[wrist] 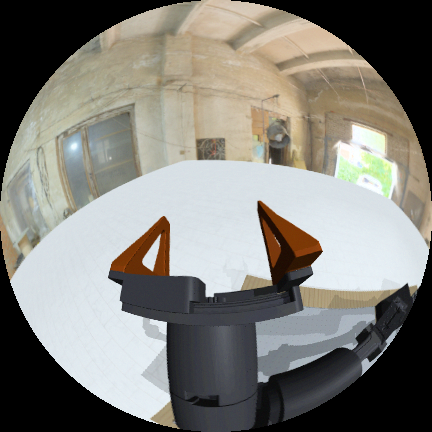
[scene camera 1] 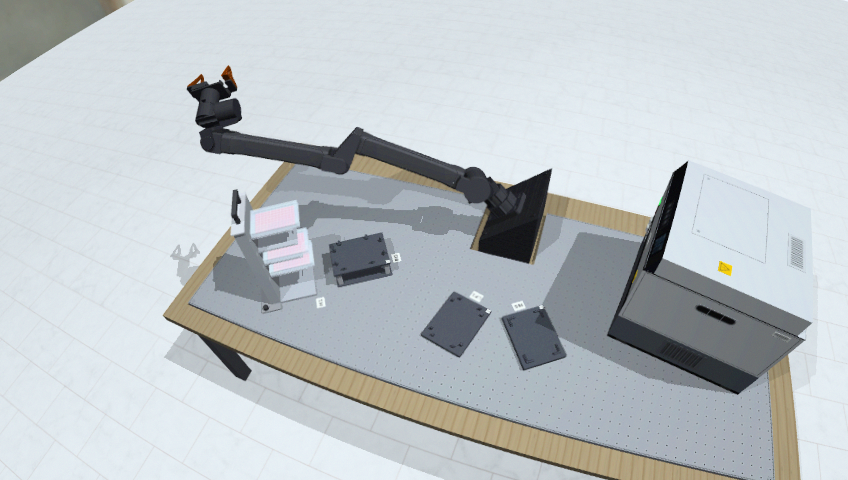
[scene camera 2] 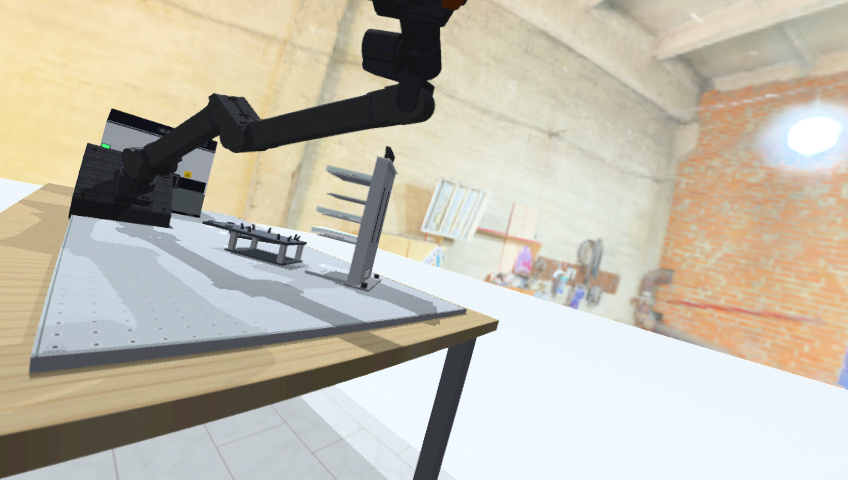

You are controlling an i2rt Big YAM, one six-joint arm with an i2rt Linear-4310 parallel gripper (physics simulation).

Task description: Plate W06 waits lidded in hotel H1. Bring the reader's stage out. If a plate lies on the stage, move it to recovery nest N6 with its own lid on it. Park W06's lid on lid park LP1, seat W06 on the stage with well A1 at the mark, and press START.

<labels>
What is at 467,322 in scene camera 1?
A flat dark pad.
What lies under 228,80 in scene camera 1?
My gripper.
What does my gripper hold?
Nothing.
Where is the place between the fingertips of my gripper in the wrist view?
209,212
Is my gripper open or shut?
Open.
</labels>
